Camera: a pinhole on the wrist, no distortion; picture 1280 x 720 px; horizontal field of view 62.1 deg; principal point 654.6 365.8 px. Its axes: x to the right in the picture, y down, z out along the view. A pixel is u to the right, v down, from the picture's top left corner.
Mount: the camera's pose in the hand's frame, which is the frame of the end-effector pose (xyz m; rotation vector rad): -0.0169 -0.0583 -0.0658 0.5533 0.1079 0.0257
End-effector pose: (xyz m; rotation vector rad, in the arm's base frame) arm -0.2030 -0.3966 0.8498 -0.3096 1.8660 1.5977
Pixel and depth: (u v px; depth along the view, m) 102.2 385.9 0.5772
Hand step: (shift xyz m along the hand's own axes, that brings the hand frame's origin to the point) -0.2520 -0.3669 0.4564
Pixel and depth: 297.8 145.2 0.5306
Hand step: -0.1365 -0.4390 0.3418
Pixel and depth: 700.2 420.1 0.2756
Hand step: 0.0250 -0.1898 0.1734
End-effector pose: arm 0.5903 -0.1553 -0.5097 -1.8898 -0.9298 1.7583
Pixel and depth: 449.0 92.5 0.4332
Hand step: -0.0534 -0.3841 0.2498
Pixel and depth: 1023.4 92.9 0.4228
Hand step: 0.1746 -0.3639 0.2205
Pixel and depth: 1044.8 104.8 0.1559
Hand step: 0.0568 -0.1693 0.0404
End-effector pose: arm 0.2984 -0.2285 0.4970 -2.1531 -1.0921 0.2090
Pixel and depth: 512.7 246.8 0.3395
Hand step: -0.0251 -0.2706 0.2055
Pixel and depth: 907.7 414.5 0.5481
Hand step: 0.1728 -0.3167 0.3983
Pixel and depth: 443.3 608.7 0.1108
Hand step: -0.0266 -0.0959 0.0433
